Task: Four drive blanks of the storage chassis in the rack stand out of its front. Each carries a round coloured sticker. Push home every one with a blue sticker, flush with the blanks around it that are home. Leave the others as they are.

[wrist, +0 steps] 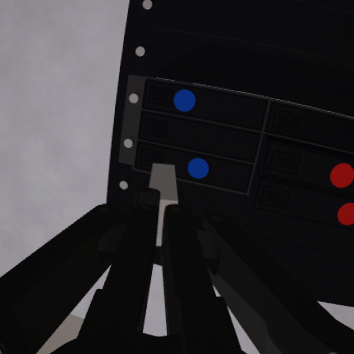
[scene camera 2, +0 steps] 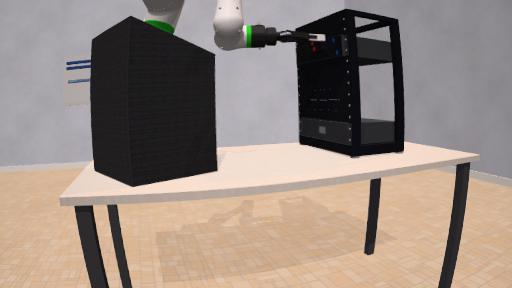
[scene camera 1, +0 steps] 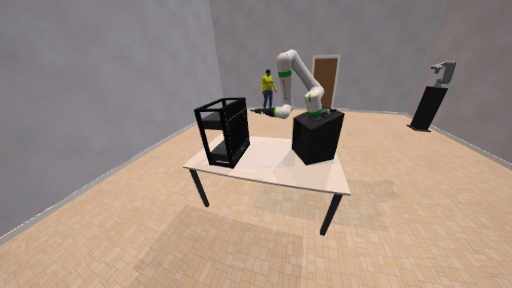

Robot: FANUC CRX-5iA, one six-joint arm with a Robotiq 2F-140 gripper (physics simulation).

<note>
In view: my gripper (wrist: 161, 181) and a black rack (scene camera 2: 331, 120).
The black rack shows as well in the wrist view (wrist: 272, 166) and in scene camera 1 (scene camera 1: 232, 119).
</note>
